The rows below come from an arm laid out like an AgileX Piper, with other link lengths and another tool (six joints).
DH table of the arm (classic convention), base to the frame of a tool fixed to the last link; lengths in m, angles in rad. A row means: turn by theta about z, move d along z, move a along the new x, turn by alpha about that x. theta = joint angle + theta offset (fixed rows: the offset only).
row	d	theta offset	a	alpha
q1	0.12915	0	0	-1.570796
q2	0	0.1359	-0.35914	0
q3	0	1.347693	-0.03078	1.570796
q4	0.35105	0	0	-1.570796
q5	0	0	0	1.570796
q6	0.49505	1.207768	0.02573	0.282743
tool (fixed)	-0.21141	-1.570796	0	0
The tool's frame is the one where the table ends.
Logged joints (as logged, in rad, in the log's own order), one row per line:
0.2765 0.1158 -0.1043 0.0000 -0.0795 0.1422
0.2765 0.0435 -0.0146 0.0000 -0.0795 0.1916
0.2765 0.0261 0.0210 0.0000 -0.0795 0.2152
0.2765 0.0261 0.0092 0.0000 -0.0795 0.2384
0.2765 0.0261 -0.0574 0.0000 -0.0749 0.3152
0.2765 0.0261 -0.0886 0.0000 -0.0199 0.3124
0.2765 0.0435 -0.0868 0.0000 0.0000 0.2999
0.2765 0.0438 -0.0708 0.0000 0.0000 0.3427
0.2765 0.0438 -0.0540 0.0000 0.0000 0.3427
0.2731 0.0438 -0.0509 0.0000 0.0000 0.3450
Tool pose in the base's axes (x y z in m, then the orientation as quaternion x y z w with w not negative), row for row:
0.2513 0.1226 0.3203 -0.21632 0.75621 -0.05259 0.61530
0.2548 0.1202 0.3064 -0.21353 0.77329 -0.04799 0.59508
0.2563 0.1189 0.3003 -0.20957 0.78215 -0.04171 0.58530
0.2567 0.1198 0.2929 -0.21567 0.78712 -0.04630 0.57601
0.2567 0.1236 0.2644 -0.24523 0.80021 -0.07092 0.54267
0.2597 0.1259 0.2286 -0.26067 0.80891 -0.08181 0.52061
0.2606 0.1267 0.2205 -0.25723 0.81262 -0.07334 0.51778
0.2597 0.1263 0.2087 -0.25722 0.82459 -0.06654 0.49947
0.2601 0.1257 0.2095 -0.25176 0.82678 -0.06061 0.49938
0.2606 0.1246 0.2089 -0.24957 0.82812 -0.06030 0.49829
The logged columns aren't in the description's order. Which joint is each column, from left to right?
Columns, left to right: q1, q4, q6, q2, q3, q5.
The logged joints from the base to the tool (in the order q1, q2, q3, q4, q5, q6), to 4 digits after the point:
0.2765 0.0000 -0.0795 0.1158 0.1422 -0.1043
0.2765 0.0000 -0.0795 0.0435 0.1916 -0.0146
0.2765 0.0000 -0.0795 0.0261 0.2152 0.0210
0.2765 0.0000 -0.0795 0.0261 0.2384 0.0092
0.2765 0.0000 -0.0749 0.0261 0.3152 -0.0574
0.2765 0.0000 -0.0199 0.0261 0.3124 -0.0886
0.2765 0.0000 0.0000 0.0435 0.2999 -0.0868
0.2765 0.0000 0.0000 0.0438 0.3427 -0.0708
0.2765 0.0000 0.0000 0.0438 0.3427 -0.0540
0.2731 0.0000 0.0000 0.0438 0.3450 -0.0509

